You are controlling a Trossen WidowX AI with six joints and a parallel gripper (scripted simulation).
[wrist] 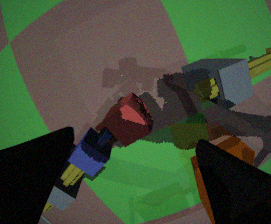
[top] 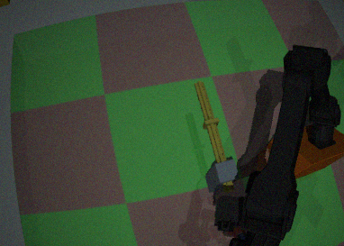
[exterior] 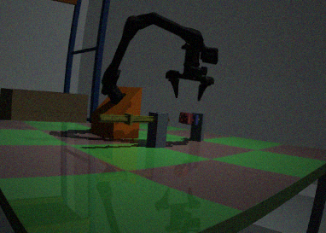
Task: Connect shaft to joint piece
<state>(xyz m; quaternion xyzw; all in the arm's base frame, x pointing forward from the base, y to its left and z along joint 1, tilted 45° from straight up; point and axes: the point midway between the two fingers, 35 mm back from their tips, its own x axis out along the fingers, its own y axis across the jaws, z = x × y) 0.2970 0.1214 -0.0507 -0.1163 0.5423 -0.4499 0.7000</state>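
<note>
Right now my gripper tip is 1 cm past the square joint piece, 1 cm to the right of it and 7 cm above it.
</note>
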